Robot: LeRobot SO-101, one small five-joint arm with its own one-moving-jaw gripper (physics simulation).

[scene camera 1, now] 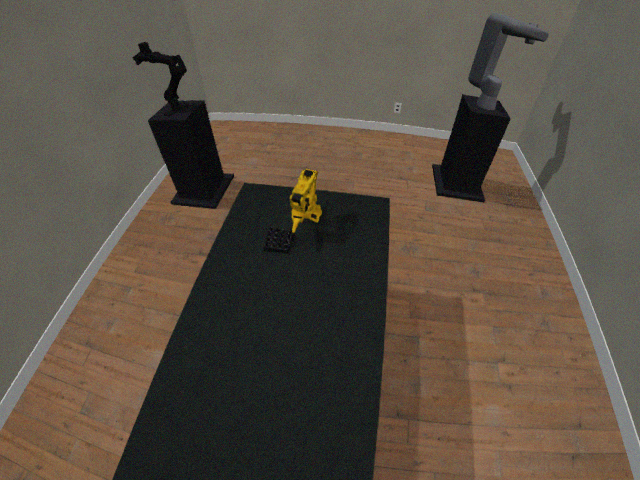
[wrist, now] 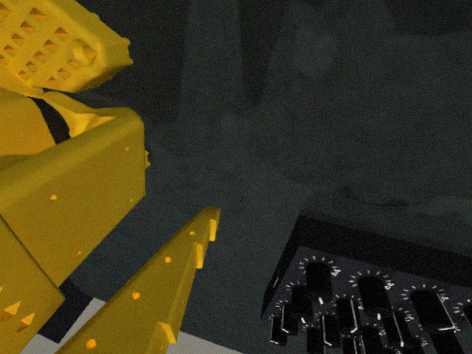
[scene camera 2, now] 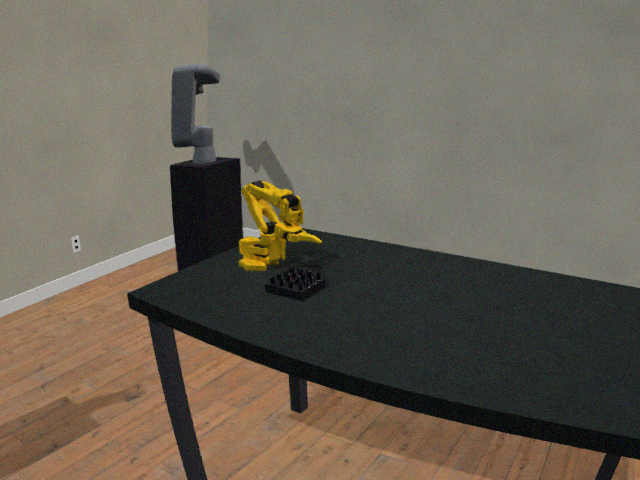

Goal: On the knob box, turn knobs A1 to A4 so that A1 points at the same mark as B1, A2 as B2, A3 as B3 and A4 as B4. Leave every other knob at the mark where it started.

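Where they show: end effector, tool point: (scene camera 1: 301, 222) (wrist: 218, 220) (scene camera 2: 284, 258); arm's base, origin of the base link: (scene camera 1: 309, 215) (wrist: 101, 105) (scene camera 2: 264, 265).
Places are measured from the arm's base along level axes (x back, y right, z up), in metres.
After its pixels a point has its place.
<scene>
The black knob box (scene camera 1: 277, 251) @(x -0.228, y 0.087, z 0.008 m) (scene camera 2: 283, 292) @(x -0.175, y 0.147, z 0.013 m) (wrist: 380, 247) @(x -0.161, y 0.040, z 0.011 m) lies on the dark table with several black knobs upright on it. In the wrist view it is cut off at the lower right. Knob A4 (wrist: 318, 279) @(x -0.130, y 0.048, z 0.033 m) is at its near left corner, knob B4 (wrist: 373, 294) @(x -0.156, y 0.049, z 0.032 m) to the right of it, and knob A3 (wrist: 301, 301) @(x -0.131, y 0.075, z 0.032 m) behind A4. White pointer lines show on several knobs, but exact marks are too small to tell. My gripper (scene camera 1: 294, 227) (scene camera 2: 312, 238) (wrist: 212, 218) is fully open, one notched jaw showing. It is raised, left of the box in the wrist view, touching no knob.
The yellow arm (scene camera 1: 305, 198) @(x -0.096, y -0.011, z 0.193 m) (scene camera 2: 266, 219) @(x -0.008, y -0.012, z 0.138 m) stands on the dark table (scene camera 1: 289, 361) @(x -0.659, y -0.061, z 0.000 m) (scene camera 2: 439, 330) @(x -0.573, y 0.132, z 0.000 m) behind the box. A black pedestal (scene camera 1: 191, 149) with a black arm and another pedestal (scene camera 1: 470, 149) (scene camera 2: 206, 206) with a grey arm (scene camera 1: 485, 56) (scene camera 2: 183, 108) stand beyond the table.
</scene>
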